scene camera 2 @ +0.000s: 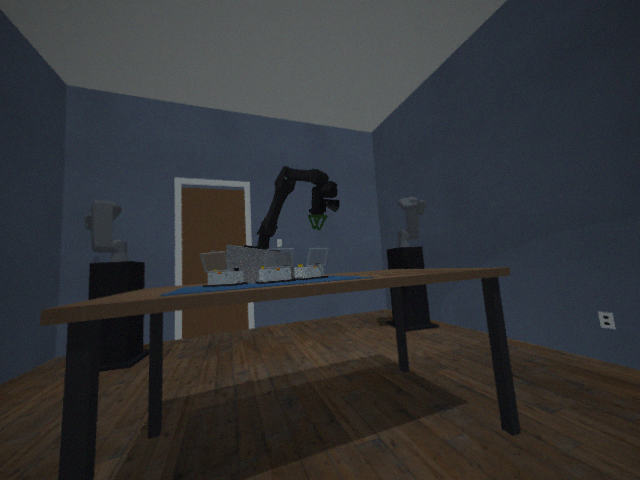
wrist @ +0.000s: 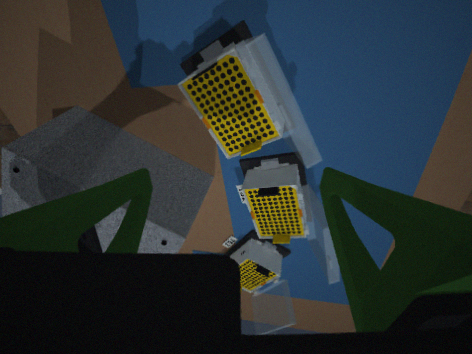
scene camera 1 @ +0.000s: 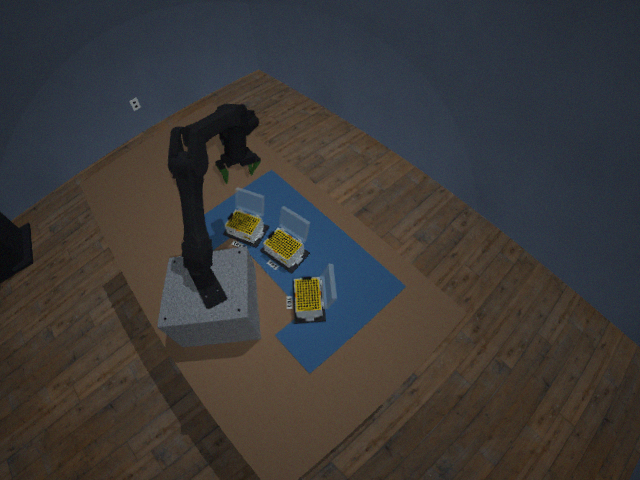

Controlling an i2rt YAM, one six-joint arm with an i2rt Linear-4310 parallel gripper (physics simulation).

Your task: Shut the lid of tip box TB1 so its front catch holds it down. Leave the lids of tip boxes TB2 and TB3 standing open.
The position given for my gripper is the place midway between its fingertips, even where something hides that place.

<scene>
In view: my gripper (scene camera 1: 238,178), a blue mat (scene camera 1: 364,287) and a tip box TB2 (scene camera 1: 301,254).
My gripper also shows in the wrist view (wrist: 236,177). The blue mat also shows in scene camera 2 (scene camera 2: 195,289) and in the wrist view (wrist: 374,90). The tip box TB2 shows as well in the wrist view (wrist: 286,169).
</scene>
